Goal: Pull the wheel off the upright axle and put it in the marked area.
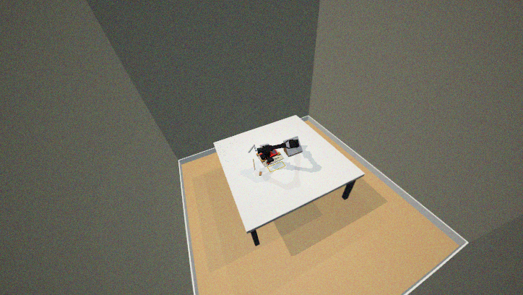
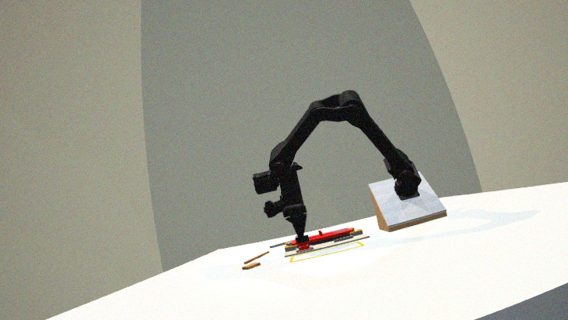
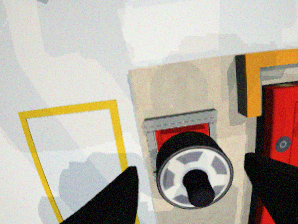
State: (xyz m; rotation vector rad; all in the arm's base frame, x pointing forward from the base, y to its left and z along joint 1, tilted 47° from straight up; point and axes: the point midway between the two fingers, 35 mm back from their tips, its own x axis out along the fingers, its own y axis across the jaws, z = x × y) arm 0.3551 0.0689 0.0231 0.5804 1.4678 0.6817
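Right now the wheel is right at my gripper tip. From my gripper tip the other things lie so: upright black axle right at my gripper tip.
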